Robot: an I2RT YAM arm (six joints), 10 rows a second.
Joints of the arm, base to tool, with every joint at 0 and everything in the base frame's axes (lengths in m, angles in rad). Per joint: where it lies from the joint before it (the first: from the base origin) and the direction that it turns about. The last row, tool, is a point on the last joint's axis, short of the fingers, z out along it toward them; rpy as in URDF.
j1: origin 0 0 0.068 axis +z
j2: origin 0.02 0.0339 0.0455 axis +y
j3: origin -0.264 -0.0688 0 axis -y
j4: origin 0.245 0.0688 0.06 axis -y
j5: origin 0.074 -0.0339 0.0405 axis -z
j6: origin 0.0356 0 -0.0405 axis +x
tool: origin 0 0 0 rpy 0 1.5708 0
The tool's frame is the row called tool.
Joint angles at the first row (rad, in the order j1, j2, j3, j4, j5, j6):
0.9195, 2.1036, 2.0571, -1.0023, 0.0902, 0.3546
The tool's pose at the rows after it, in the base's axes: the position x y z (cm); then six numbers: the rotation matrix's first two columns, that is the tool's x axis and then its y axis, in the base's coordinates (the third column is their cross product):
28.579 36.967 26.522 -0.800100 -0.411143 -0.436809 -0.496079 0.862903 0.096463
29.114 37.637 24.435 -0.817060 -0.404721 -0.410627 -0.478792 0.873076 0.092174
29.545 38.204 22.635 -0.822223 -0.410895 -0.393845 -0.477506 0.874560 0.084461
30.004 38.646 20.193 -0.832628 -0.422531 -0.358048 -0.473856 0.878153 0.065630
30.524 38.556 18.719 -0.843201 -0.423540 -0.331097 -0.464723 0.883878 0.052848
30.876 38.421 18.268 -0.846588 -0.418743 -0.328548 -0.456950 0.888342 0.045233
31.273 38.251 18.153 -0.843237 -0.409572 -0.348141 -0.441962 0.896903 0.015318
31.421 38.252 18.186 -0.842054 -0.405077 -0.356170 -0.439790 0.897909 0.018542
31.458 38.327 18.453 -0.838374 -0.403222 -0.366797 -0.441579 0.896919 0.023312
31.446 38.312 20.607 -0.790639 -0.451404 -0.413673 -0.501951 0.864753 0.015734
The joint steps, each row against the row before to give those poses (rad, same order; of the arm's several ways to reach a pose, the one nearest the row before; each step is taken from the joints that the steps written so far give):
0.0000, 0.0664, 0.0000, 0.0000, 0.0000, 0.0446
-0.0003, 0.0481, 0.0000, 0.0179, 0.0004, 0.0187
0.0000, 0.0412, 0.0000, 0.0210, -0.0004, 0.0004
-0.0019, 0.0530, -0.0004, 0.0099, 0.0012, -0.0004
-0.0096, 0.0313, 0.0000, -0.0004, -0.0004, -0.0004
-0.0068, 0.0099, 0.0001, 0.0042, 0.0061, 0.0000
-0.0058, 0.0034, -0.0001, 0.0096, 0.0377, 0.0000
-0.0022, 0.0001, 0.0000, 0.0091, 0.0008, 0.0000
0.0003, -0.0031, 0.0034, 0.0061, 0.0000, -0.0015
0.0000, -0.0317, 0.0222, 0.0000, 0.0000, -0.0733

